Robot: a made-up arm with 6 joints. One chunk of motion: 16 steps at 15 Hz.
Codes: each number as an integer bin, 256 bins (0 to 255) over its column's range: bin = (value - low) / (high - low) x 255, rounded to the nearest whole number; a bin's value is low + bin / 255 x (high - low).
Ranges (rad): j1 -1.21..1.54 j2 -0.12..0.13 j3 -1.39..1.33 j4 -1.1..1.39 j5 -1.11..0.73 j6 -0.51..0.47
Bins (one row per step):
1: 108 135 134 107 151 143
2: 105 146 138 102 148 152
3: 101 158 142 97 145 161
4: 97 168 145 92 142 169
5: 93 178 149 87 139 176
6: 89 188 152 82 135 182
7: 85 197 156 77 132 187
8: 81 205 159 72 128 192
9: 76 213 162 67 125 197
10: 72 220 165 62 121 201
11: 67 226 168 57 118 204
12: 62 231 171 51 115 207
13: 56 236 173 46 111 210
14: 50 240 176 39 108 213
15: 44 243 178 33 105 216
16: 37 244 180 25 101 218
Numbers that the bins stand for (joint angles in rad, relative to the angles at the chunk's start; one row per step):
1: -0.0453 0.0124 0.0393 -0.0552 -0.0204 0.0396
2: -0.0776 0.0231 0.0820 -0.1040 -0.0421 0.0742
3: -0.1208 0.0349 0.1247 -0.1528 -0.0637 0.1087
4: -0.1639 0.0447 0.1567 -0.2016 -0.0854 0.1395
5: -0.2071 0.0545 0.1993 -0.2505 -0.1070 0.1664
6: -0.2502 0.0643 0.2313 -0.2993 -0.1359 0.1895
7: -0.2933 0.0731 0.2740 -0.3481 -0.1575 0.2087
8: -0.3365 0.0810 0.3060 -0.3969 -0.1864 0.2279
9: -0.3904 0.0888 0.3380 -0.4458 -0.2080 0.2471
10: -0.4335 0.0957 0.3700 -0.4946 -0.2369 0.2625
11: -0.4875 0.1016 0.4020 -0.5434 -0.2585 0.2740
12: -0.5414 0.1065 0.4340 -0.6020 -0.2802 0.2855
13: -0.6061 0.1114 0.4553 -0.6508 -0.3091 0.2971
14: -0.6708 0.1153 0.4873 -0.7192 -0.3307 0.3086
15: -0.7355 0.1182 0.5087 -0.7778 -0.3524 0.3201
16: -0.8110 0.1192 0.5300 -0.8559 -0.3812 0.3278

